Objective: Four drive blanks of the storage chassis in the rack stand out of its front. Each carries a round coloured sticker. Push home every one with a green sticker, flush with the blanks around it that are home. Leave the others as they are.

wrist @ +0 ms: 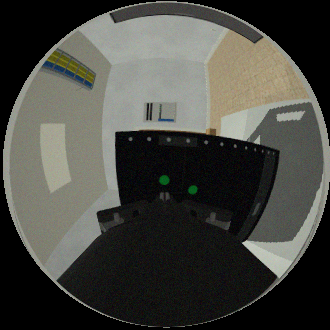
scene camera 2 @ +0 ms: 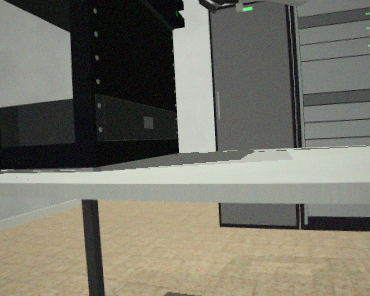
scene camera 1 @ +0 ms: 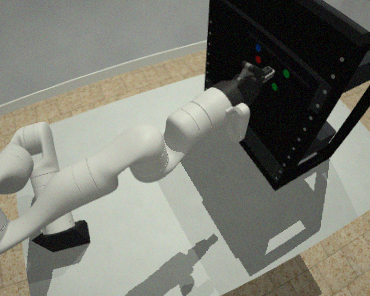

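Observation:
The rack (scene camera 1: pixel 301 134) (scene camera 2: pixel 84 100) (wrist: pixel 214 143) holds the dark storage chassis. In scene camera 1, an upper green sticker (scene camera 1: pixel 286 73) and a lower green sticker (scene camera 1: pixel 274 87) sit right of a blue sticker (scene camera 1: pixel 258 48) and a red sticker (scene camera 1: pixel 258 59). The wrist view shows the upper green sticker (wrist: pixel 164 180) just beyond the fingertips and the lower green sticker (wrist: pixel 193 190) to their right; blue and red are hidden there. My gripper (scene camera 1: pixel 270 73) (wrist: pixel 163 197) is shut and empty, close before the chassis front, between the red and green stickers in scene camera 1. Blank edges are too dark to tell; contact is unclear.
The rack stands on a pale table (scene camera 1: pixel 125 210) (scene camera 2: pixel 240 172). My white arm reaches across the table from the left in scene camera 1. A grey cabinet (scene camera 2: pixel 252 80) stands behind the table in scene camera 2. A lower panel (scene camera 2: pixel 135 117) shows in the rack.

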